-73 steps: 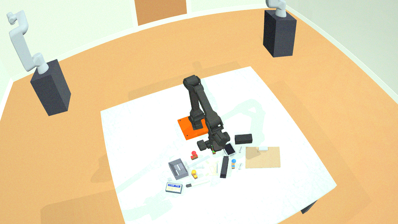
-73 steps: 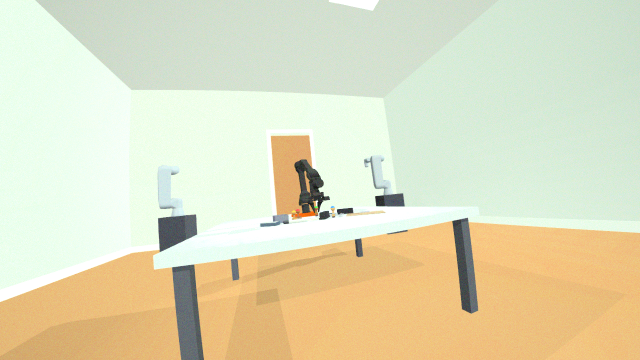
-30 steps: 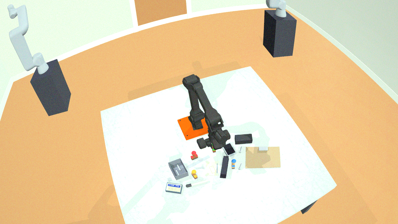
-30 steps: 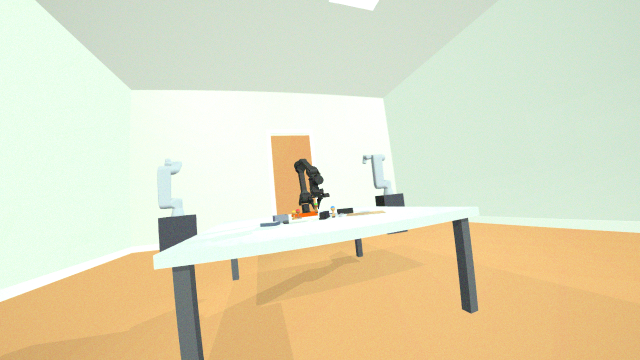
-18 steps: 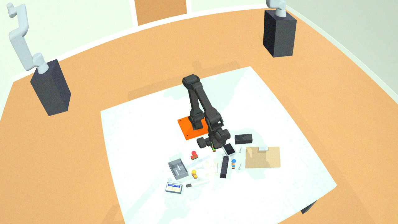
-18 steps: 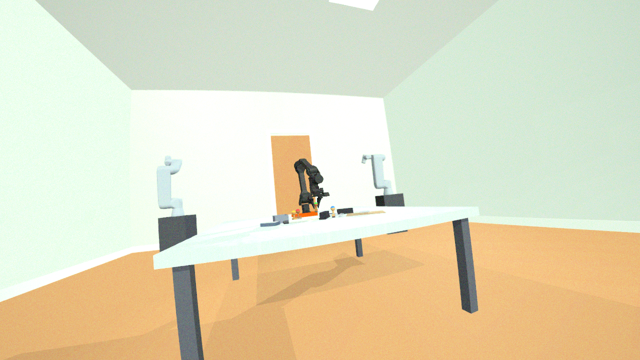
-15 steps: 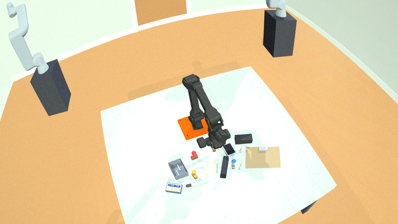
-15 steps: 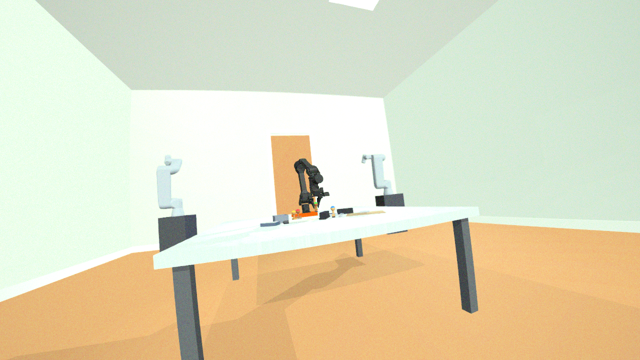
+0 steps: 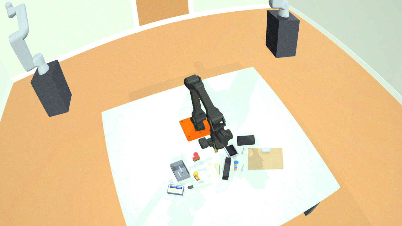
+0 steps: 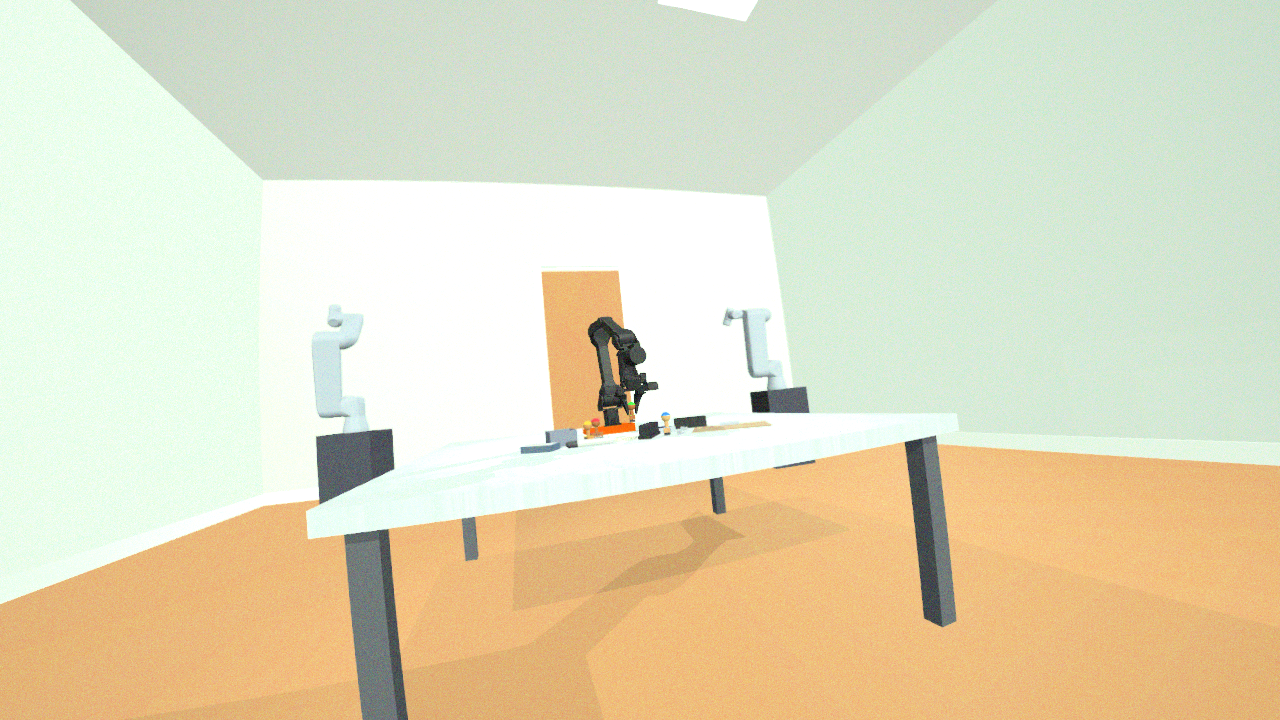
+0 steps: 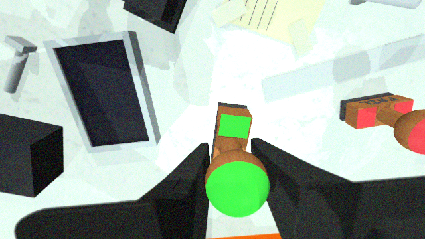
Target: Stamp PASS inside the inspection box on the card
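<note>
Now: the ink pad 1 cm ahead of my gripper tip, 9 cm to the left of it and 6 cm below it. Also, from my gripper tip: red-knobbed stamp: 1 cm ahead, 12 cm to the right, 5 cm below; then green-capped wooden stamp: right at my gripper tip; then cream card: 11 cm ahead, 4 cm to the right, 7 cm below.
</note>
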